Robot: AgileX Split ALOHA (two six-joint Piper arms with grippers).
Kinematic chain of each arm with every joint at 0, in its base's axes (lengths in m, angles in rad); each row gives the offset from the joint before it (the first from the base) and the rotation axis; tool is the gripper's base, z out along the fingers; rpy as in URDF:
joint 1: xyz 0 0 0.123 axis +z
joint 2: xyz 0 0 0 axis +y
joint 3: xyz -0.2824 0 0.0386 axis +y
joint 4: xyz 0.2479 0 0.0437 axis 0.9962 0 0.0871
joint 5: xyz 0 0 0 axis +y
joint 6: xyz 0.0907 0 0.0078 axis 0.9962 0 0.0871
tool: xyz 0 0 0 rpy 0 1.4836 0
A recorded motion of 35 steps. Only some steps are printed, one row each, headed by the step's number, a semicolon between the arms.
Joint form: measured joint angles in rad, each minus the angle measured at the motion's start. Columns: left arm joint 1, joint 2, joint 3, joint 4, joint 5, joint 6; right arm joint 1, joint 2, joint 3, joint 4, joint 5, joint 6.
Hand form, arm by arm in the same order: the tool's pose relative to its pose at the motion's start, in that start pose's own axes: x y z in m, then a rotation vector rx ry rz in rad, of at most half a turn. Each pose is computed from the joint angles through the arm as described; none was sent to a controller.
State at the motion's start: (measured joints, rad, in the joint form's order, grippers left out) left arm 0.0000 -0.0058 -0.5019 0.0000 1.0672 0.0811; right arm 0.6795 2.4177 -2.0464 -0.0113 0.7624 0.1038
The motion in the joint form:
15: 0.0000 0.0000 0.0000 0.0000 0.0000 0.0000; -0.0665 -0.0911 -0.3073 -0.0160 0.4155 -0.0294
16: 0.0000 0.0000 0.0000 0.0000 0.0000 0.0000; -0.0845 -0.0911 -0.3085 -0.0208 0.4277 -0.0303
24: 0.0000 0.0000 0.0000 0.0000 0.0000 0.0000; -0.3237 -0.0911 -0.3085 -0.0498 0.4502 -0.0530
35: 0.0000 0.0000 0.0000 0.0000 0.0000 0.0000; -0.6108 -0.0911 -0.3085 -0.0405 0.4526 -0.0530
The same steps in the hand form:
15: 0.0000 0.0000 0.0000 0.0000 0.0000 0.0000; -0.0475 -0.0321 -0.1126 0.0515 0.0139 0.0259
16: 0.0000 0.0000 0.0000 0.0000 0.0000 0.0000; -0.0468 -0.0418 -0.1132 0.0654 0.0243 0.0392
24: 0.0000 0.0000 0.0000 0.0000 0.0000 0.0000; -0.0339 -0.1649 -0.1255 0.2071 0.0459 0.2166
35: 0.0000 0.0000 0.0000 0.0000 0.0000 0.0000; 0.0113 -0.2988 -0.1578 0.3342 0.0446 0.4733

